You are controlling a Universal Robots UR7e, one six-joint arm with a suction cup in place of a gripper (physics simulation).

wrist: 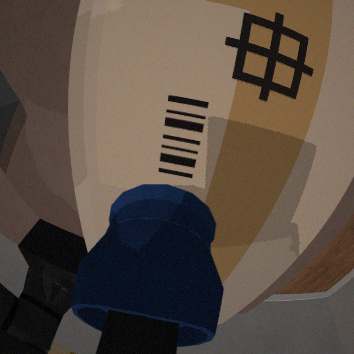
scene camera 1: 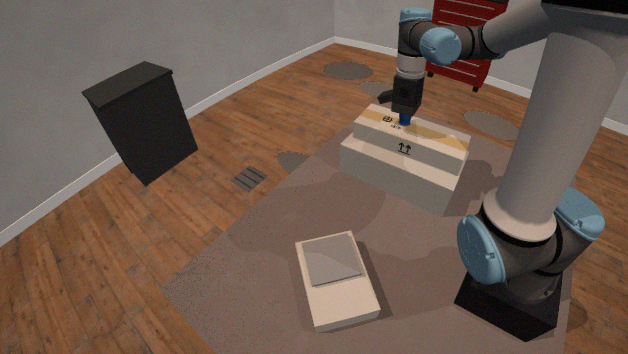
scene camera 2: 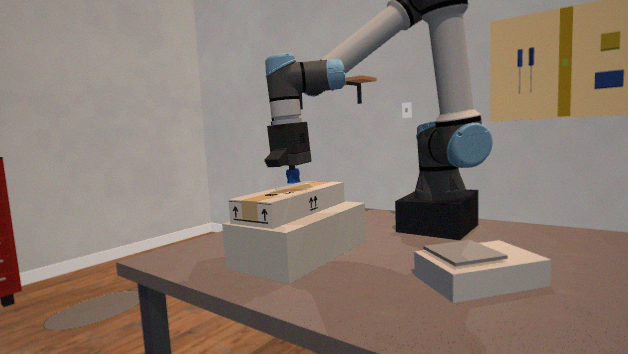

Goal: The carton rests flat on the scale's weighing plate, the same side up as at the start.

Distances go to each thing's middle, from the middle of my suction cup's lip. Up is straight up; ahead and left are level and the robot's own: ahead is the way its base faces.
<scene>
The carton [scene camera 1: 443, 148] lies 20 mm behind my suction cup, 20 mm to the right of it and 70 mm below it. The rest, counted from my suction cup: scale [scene camera 2: 460, 271] (30 mm behind, 440 mm to the left, 170 mm below); then pale block [scene camera 1: 425, 186] (20 mm behind, 150 mm below).
</scene>
